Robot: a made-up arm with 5 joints.
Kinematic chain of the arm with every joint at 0, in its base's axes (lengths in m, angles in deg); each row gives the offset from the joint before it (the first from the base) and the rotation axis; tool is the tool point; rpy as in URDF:
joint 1: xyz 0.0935 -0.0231 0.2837 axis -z
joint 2: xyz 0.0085 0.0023 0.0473 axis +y
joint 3: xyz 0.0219 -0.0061 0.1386 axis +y
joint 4: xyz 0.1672 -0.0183 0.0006 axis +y
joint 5: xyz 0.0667 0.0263 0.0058 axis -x
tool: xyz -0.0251 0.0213 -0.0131 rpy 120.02 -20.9 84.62
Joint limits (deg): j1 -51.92..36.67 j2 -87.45..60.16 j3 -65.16..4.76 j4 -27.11..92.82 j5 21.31..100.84
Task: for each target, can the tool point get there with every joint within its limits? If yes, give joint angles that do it. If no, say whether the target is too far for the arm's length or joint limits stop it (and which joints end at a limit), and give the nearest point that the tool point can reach.
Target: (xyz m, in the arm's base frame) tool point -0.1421 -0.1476 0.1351
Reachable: no: joint limits stop it (at a limit: joint 2, joint 3, joint 4, joint 5) | nearest point -0.1890 -0.1724 0.4483 | short by 0.318 m
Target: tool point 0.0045 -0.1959 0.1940
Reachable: no: joint limits stop it (at a limit: joint 1, joint 2, joint 3, joint 5) | nearest point 0.2210 -0.1338 0.2213 | short by 0.227 m
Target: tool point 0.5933 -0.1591 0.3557
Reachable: no: too far | nearest point 0.4333 -0.1156 0.3668 | short by 0.166 m
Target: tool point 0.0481 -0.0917 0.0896
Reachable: no: joint limits stop it (at a limit: joint 1, joint 2, joint 3, joint 5) | nearest point 0.2263 -0.1378 0.2054 | short by 0.217 m
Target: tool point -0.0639 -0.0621 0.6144
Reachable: yes | joints -19.32 -63.91 -44.97 -3.49 32.18
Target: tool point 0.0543 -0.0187 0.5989
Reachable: yes | joints 10.68 -69.42 -1.94 -14.19 75.06
